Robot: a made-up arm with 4 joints.
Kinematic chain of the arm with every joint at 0, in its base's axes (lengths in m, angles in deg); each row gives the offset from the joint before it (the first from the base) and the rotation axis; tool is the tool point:
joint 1: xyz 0 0 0.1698 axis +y
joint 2: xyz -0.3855 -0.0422 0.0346 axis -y
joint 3: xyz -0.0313 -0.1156 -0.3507 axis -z
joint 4: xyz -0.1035 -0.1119 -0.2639 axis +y
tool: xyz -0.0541 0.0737 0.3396
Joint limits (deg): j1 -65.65..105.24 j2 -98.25..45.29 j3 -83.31..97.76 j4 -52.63..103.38
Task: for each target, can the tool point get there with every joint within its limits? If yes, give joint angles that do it. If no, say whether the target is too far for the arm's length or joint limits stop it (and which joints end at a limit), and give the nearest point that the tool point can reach.
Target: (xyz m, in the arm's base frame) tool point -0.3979 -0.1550 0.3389
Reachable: yes | joints 59.43 29.18 31.39 14.98
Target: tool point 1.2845 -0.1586 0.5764
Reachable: no: joint limits stop it (at a limit: joint 1, joint 2, joint 4) | nearest point 0.7176 -0.1581 0.7716 | short by 0.600 m
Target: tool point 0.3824 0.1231 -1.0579
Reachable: no: joint limits stop it (at a limit: joint 1, joint 4) | nearest point 0.1623 0.0299 -0.7156 | short by 0.418 m
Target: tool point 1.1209 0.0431 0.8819
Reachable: no: joint limits stop it (at a limit: joint 1, joint 2, joint 4) | nearest point 0.7043 -0.0501 0.7774 | short by 0.440 m
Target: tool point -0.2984 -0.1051 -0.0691
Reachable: yes | joints 30.30 12.74 -27.04 67.87
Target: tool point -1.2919 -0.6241 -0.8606
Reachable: no: too far | nearest point -0.8096 -0.3899 -0.4759 | short by 0.660 m
